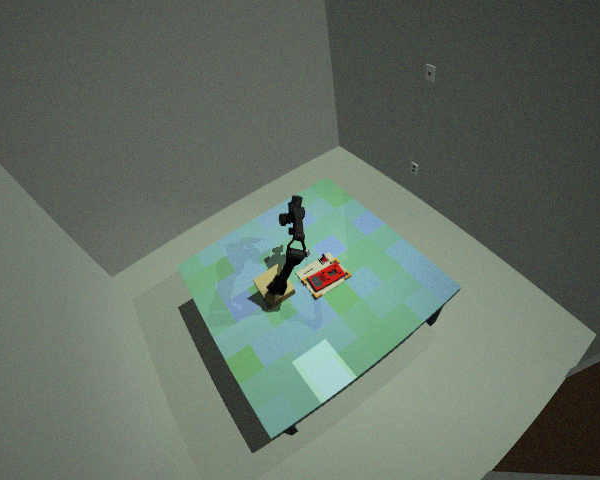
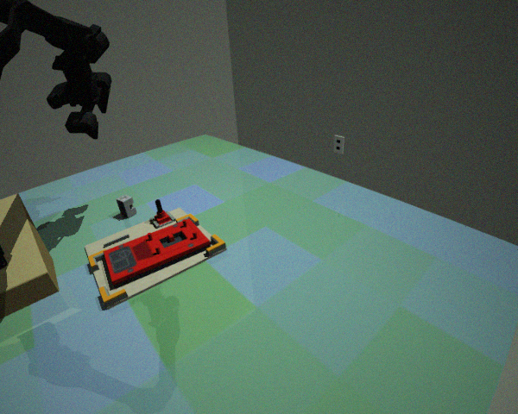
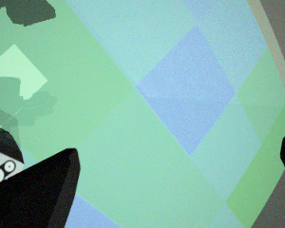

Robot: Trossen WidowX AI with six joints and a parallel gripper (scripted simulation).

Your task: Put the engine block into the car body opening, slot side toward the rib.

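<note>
My gripper tip is now 200 mm above the engine block, 100 mm to the left of it and 10 mm past it.
</note>
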